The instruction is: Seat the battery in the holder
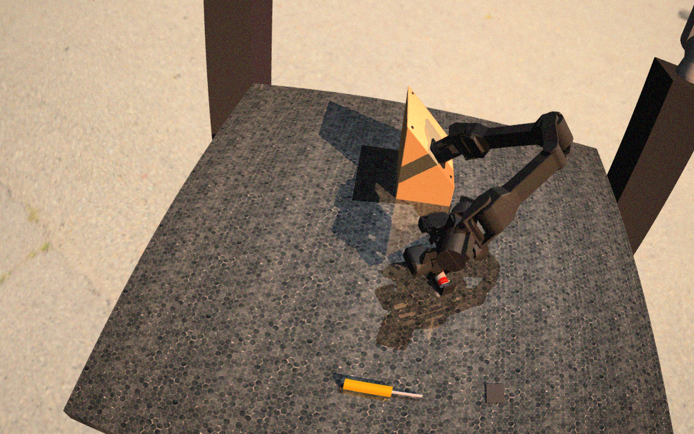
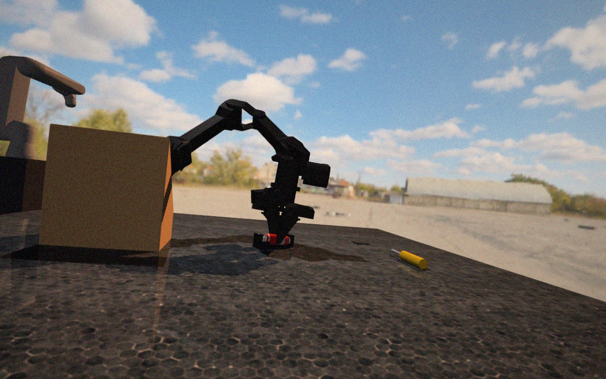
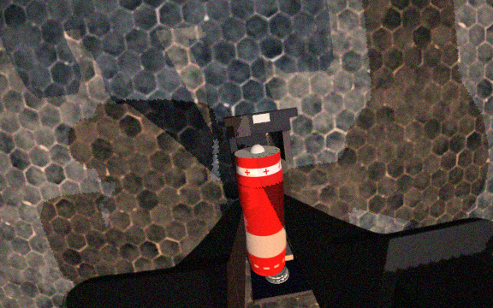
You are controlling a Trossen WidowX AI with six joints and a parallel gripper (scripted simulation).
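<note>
My gripper tip is now 10 mm below the battery. From my gripper tip the other things lie so: yellow-handled screwdriver (320 mm ahead, 50 mm to the right).
</note>
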